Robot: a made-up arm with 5 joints. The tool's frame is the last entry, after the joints.
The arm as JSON. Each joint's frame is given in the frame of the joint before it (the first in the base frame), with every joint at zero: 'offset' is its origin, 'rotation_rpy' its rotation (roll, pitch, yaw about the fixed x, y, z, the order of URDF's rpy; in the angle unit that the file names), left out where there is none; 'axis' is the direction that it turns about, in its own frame. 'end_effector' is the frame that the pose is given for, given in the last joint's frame.
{
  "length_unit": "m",
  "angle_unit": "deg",
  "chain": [
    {
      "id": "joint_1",
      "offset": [
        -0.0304,
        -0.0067,
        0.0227
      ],
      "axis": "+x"
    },
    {
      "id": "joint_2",
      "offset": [
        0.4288,
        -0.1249,
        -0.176
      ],
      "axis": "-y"
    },
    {
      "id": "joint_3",
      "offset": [
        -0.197,
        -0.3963,
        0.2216
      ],
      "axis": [
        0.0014,
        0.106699,
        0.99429
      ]
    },
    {
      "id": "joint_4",
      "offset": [
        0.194,
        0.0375,
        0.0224
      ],
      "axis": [
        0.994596,
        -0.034,
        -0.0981
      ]
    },
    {
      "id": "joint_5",
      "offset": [
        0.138,
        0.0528,
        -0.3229
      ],
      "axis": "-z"
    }
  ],
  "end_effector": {
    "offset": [
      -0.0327,
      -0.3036,
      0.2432
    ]
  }
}
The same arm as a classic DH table. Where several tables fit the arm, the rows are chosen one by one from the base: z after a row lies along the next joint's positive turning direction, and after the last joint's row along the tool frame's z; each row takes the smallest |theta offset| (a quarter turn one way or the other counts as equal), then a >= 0, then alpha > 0; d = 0 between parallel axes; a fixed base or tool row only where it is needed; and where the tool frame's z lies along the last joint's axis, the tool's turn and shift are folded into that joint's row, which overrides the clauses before.
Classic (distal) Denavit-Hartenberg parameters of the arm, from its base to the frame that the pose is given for. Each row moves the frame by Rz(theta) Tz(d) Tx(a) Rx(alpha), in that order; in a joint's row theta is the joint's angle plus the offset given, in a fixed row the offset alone. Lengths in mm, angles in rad.
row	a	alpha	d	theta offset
base (fixed)	6.7	-1.5708	22.7	-1.5708
joint_1	176	1.5708	398.4	1.5708
joint_2	-197.3	-1.6777	545	1.5694
joint_3	39.4	1.6707	268.5	1.5472
joint_4	57.5	1.4725	330.8	0.1074
joint_5	-305.4	3.1416	0	0.0731
tool (fixed)	0	0	-66.3	-1.4635

